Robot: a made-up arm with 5 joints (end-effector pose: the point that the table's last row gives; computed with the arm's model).
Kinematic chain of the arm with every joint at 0, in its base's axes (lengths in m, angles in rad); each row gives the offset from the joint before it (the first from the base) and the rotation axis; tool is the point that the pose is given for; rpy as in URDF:
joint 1: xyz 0 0 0.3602 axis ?
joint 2: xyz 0 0 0 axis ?
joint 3: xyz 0.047 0 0.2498 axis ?
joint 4: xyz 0.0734 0 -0.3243 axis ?
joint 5: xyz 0.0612 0 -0.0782 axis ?
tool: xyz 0 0 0 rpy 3.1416 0 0
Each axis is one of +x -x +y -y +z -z.
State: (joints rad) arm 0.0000 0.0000 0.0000 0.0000 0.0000
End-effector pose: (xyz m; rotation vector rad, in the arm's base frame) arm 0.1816 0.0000 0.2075 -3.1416 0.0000 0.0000
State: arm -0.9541 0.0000 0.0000 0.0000 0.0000
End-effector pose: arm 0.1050 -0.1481 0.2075 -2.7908 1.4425 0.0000
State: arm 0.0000 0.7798 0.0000 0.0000 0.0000
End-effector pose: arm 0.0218 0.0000 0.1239 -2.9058 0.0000 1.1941
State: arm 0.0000 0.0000 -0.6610 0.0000 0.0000
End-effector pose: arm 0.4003 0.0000 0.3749 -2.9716 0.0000 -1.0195
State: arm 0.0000 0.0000 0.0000 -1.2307 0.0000
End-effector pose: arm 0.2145 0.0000 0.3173 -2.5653 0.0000 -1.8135
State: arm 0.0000 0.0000 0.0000 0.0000 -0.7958
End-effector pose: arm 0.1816 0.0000 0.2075 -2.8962 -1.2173 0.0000
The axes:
joint 1: +z
joint 2: +y
joint 3: +y
joint 4: +y
joint 5: -z

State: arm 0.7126 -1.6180 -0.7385 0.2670 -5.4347
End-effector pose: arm -0.0279 -0.0241 0.7685 -1.1573 0.0787 -1.4195
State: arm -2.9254 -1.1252 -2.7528 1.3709 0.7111
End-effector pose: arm 0.4691 0.1030 0.8005 -0.1610 -0.6371 0.8951
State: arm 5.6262 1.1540 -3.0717 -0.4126 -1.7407
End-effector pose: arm 0.4292 -0.3310 0.6959 0.7106 0.4278 0.7019
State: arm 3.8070 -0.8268 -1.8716 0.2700 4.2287
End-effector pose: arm 0.0585 0.0459 0.9876 0.7545 -0.1615 -1.3257
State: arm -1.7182 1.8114 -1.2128 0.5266 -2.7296
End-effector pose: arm -0.0096 -0.0644 -0.1432 -1.8517 -1.0254 -0.8110
